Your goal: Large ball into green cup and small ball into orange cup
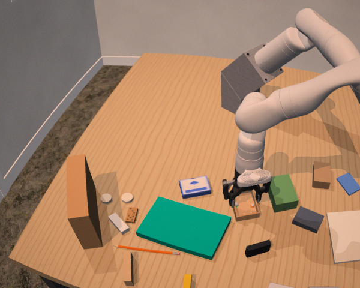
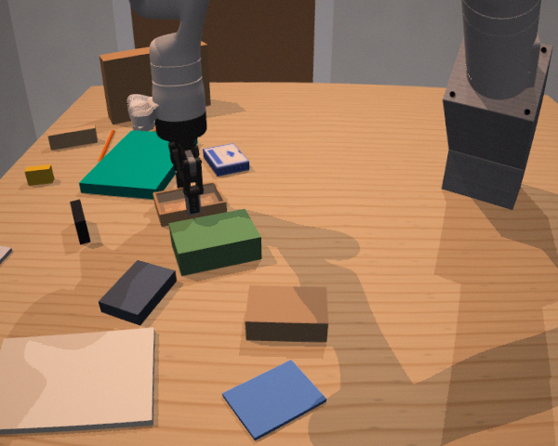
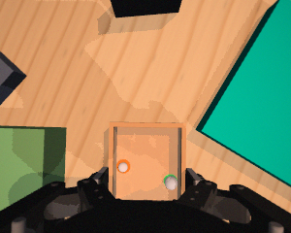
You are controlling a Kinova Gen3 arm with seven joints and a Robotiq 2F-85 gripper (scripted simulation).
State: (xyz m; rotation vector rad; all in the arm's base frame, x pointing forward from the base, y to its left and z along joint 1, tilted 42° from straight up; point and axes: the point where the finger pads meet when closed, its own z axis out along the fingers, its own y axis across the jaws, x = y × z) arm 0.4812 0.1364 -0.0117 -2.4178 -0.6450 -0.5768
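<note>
Right now my hand is 2 cm above the wooden puzzle. The rest, counted from my hand: green block (10 cm to the left, 8 cm behind, 1 cm below); teal slab (15 cm ahead, 12 cm to the right, 2 cm below); black block (14 cm ahead, 10 cm to the left, 1 cm below).
</note>
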